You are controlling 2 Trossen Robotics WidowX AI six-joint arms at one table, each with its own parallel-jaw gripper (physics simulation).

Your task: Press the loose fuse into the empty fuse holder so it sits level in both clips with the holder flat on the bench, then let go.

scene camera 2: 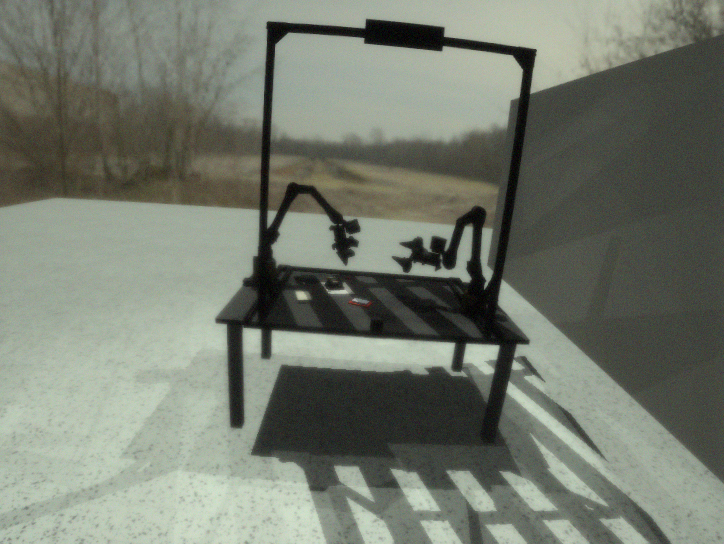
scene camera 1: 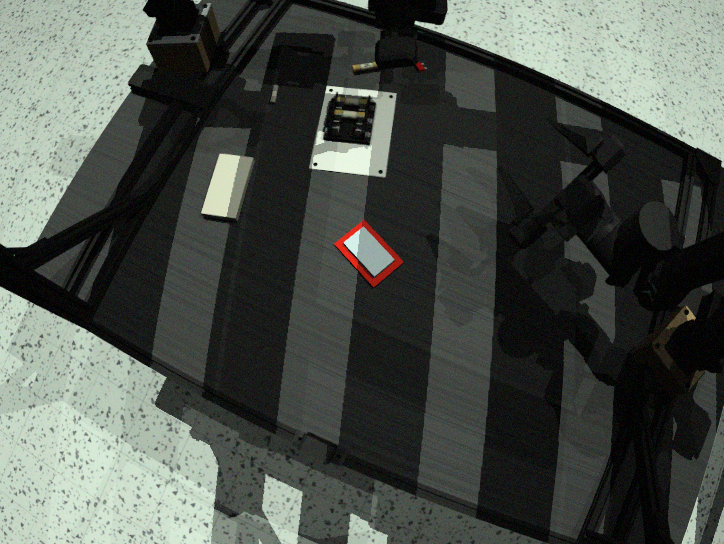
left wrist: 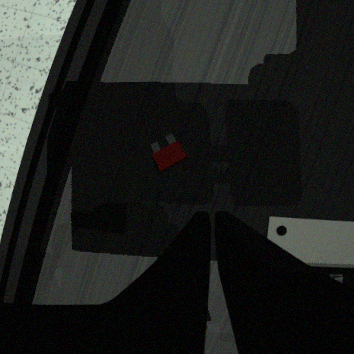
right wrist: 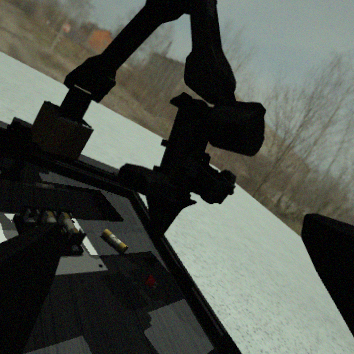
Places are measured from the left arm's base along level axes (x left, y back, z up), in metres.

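Pixels of known places: left gripper, fingertip midpoint: (scene camera 2: 346, 265) (left wrist: 210, 222) (right wrist: 156, 236); right gripper, fingertip midpoint: (scene camera 2: 395, 250) (scene camera 1: 523, 142) (right wrist: 183, 230); left arm's base, link origin: (scene camera 1: 178, 22) (right wrist: 68, 114); right arm's base, link origin: (scene camera 2: 475, 293) (scene camera 1: 687, 348).
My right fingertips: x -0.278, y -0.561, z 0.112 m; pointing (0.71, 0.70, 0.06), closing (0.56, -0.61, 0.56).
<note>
For each thing: its middle in the pictures, then the offset to it from my right fingertips. "pt": a spot on its surface instead.
- loose fuse, body centre: (scene camera 1: 366, 66) (right wrist: 114, 240) dy +0.222, dx +0.262, dz -0.213 m
- black fuse holder, surface spot: (scene camera 1: 351, 137) (scene camera 2: 338, 287) pt dy +0.232, dx +0.103, dz -0.209 m
- red two-pronged piece, body centre: (left wrist: 167, 151) (right wrist: 151, 281) (scene camera 1: 421, 66) dy +0.124, dx +0.278, dz -0.217 m
- small thin piece, body centre: (scene camera 1: 274, 94) (right wrist: 43, 185) dy +0.378, dx +0.188, dz -0.215 m
- cream block, body centre: (scene camera 1: 228, 186) (scene camera 2: 303, 297) dy +0.422, dx -0.001, dz -0.213 m
- red-rimmed rectangle, surface spot: (scene camera 1: 373, 283) pt dy +0.174, dx -0.139, dz -0.214 m
The loose fuse (scene camera 1: 365, 67) (right wrist: 115, 241), white with yellow ends, lies on the bench behind the white plate (scene camera 1: 351, 160) (right wrist: 82, 264). It does not show in the left wrist view. The black fuse holder (scene camera 1: 351, 137) (scene camera 2: 333, 284) sits on the plate with two fuses in its rear places; its front clips show empty. My left gripper (scene camera 2: 345, 262) (left wrist: 210, 222) (right wrist: 156, 236) is shut, fingertips nearly together with nothing visible between them, above the bench near the loose fuse. My right gripper (scene camera 2: 397, 250) (right wrist: 183, 230) is open and empty, raised at the right.
A red two-pronged piece (scene camera 1: 420, 66) (left wrist: 169, 156) (right wrist: 151, 281) lies near the loose fuse. A small thin piece (scene camera 1: 273, 93) lies left of the plate. A cream block (scene camera 1: 225, 187) (scene camera 2: 302, 296) and a red-rimmed rectangle (scene camera 1: 373, 283) lie farther forward. Frame bars edge the bench.
</note>
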